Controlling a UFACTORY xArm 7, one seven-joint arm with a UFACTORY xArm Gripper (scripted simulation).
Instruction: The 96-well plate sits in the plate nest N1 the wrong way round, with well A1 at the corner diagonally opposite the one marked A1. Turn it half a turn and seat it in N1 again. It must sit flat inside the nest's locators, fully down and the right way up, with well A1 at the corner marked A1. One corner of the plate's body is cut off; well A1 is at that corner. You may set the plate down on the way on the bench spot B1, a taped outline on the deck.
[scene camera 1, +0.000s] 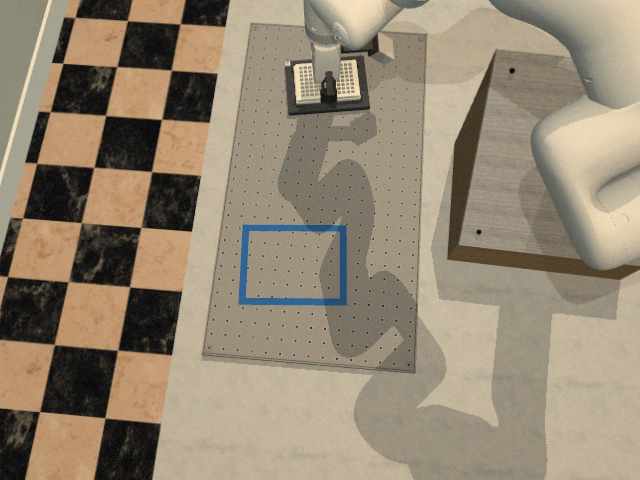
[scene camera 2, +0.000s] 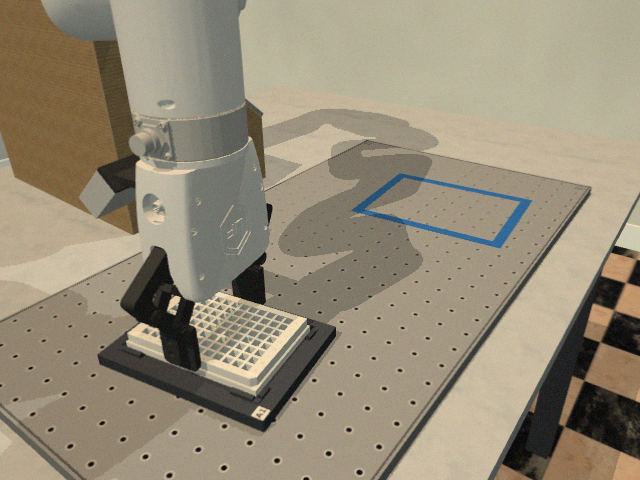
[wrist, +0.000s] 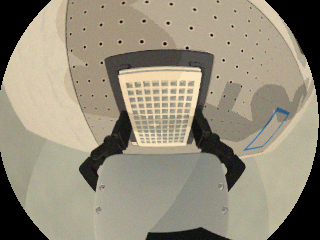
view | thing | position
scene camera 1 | my gripper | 326, 81
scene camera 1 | white 96-well plate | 302, 84
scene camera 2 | my gripper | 219, 330
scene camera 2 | white 96-well plate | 211, 323
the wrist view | my gripper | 161, 117
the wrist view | white 96-well plate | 168, 124
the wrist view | dark plate nest N1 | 165, 57
